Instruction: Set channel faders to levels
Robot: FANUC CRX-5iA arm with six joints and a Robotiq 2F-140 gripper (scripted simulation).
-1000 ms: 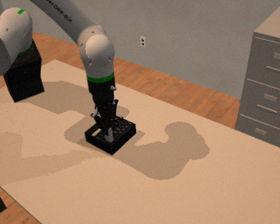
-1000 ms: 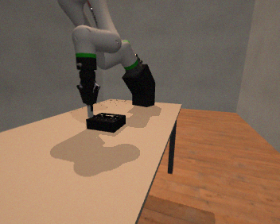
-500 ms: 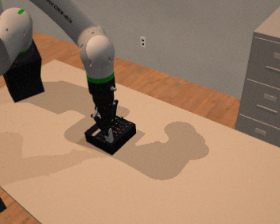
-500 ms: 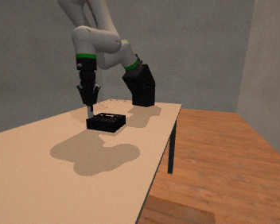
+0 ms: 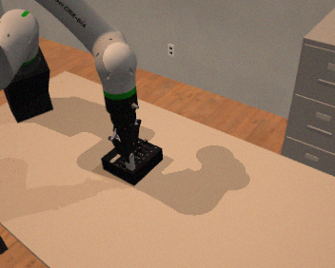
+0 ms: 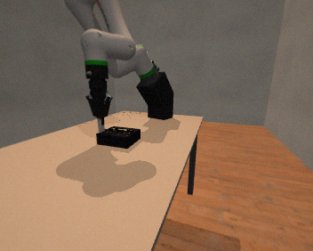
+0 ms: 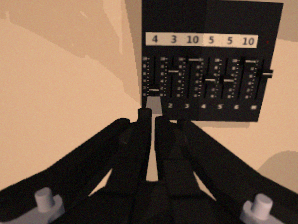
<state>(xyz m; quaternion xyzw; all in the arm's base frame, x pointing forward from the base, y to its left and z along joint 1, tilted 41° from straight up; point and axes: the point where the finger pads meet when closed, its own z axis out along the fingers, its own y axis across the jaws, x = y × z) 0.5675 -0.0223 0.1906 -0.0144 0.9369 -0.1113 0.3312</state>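
Now: the channel 1 cap 2 cm behind my hand and 3 cm below it. The rest, counted from my hand: cap 4: 3 cm behind, 7 cm to the left, 3 cm below; then cap 2: 4 cm behind, 2 cm to the left, 3 cm below; then cap 3: 6 cm behind, 5 cm to the left, 3 cm below.
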